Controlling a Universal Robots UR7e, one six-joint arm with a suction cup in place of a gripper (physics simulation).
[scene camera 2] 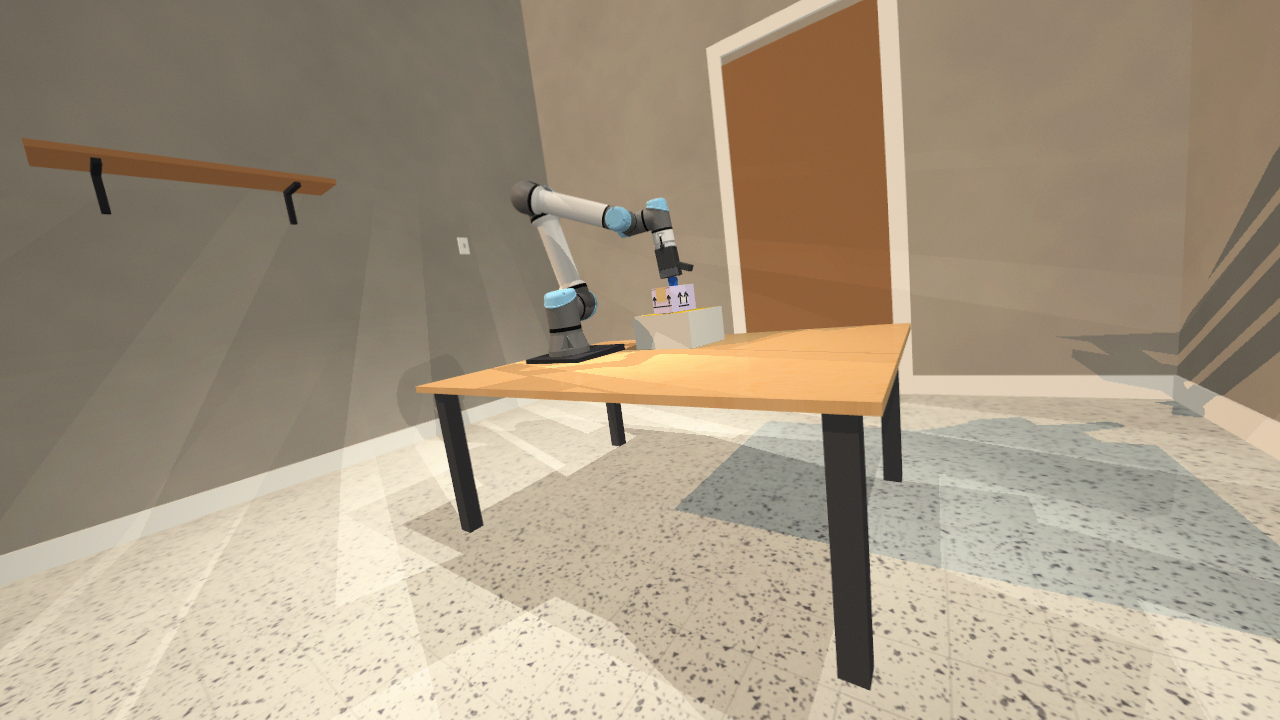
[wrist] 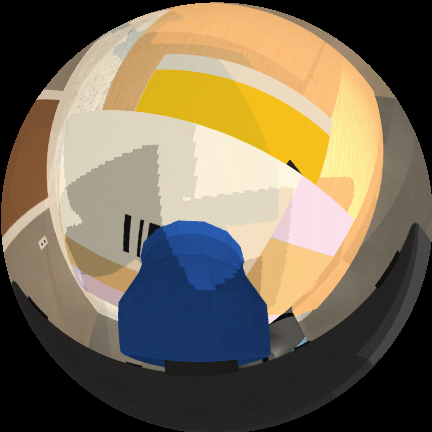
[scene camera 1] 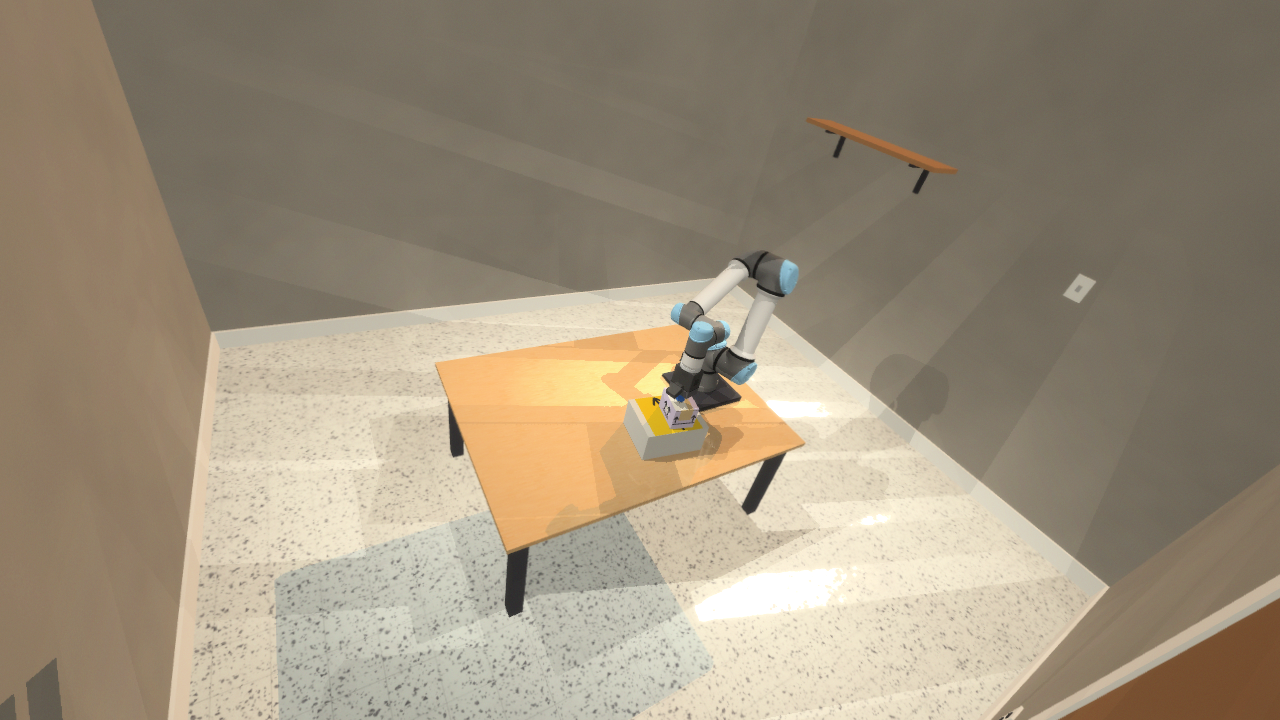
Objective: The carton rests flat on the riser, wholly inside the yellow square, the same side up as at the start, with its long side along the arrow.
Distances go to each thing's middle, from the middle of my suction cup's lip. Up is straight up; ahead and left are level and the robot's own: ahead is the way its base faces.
The carton [scene camera 2: 670, 299] lies 6 cm below my suction cup and 1 cm behind it. From my suction cup the other things lie so: riser [scene camera 2: 688, 329] (16 cm below, 2 cm to the right, 1 cm ahead).
